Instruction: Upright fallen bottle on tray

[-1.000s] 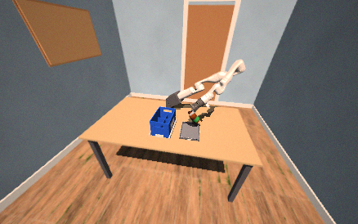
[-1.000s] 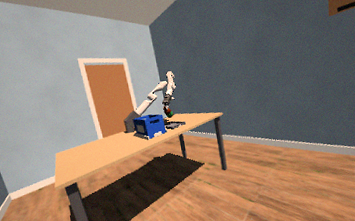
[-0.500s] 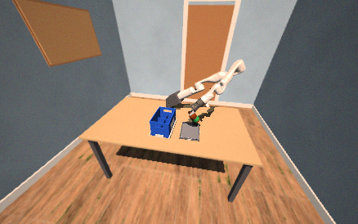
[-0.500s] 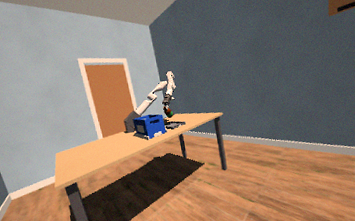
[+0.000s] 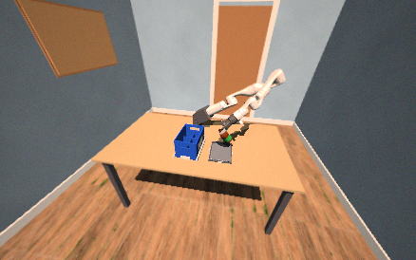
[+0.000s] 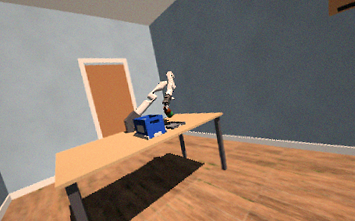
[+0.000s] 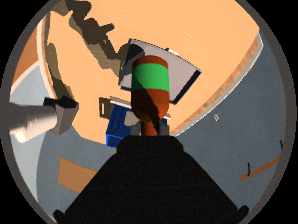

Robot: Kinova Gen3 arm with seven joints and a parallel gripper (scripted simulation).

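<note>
Right now my hand is 4 cm above the bottle, 3 cm to the right of it and 1 cm past it. The rest, counted from my hand: blue crate (26 cm to the right, 12 cm below, 5 cm ahead); then tray (19 cm below, 3 cm ahead, 1 cm to the left).
</note>
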